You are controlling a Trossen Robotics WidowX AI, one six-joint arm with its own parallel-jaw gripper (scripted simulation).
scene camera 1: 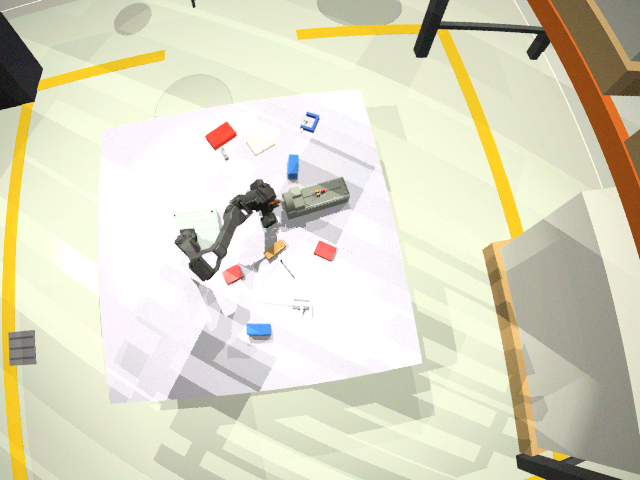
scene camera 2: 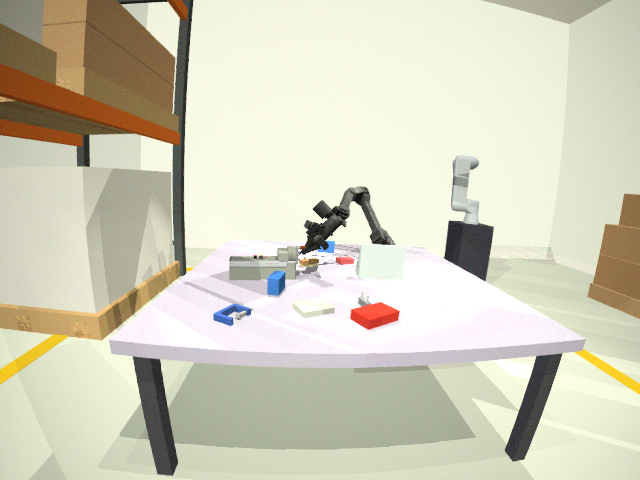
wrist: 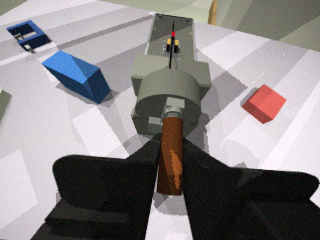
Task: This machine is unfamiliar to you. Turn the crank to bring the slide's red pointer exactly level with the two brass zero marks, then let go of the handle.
same spot on grey crank machine: [wrist: 163,71] = [scene camera 2: 288,247]
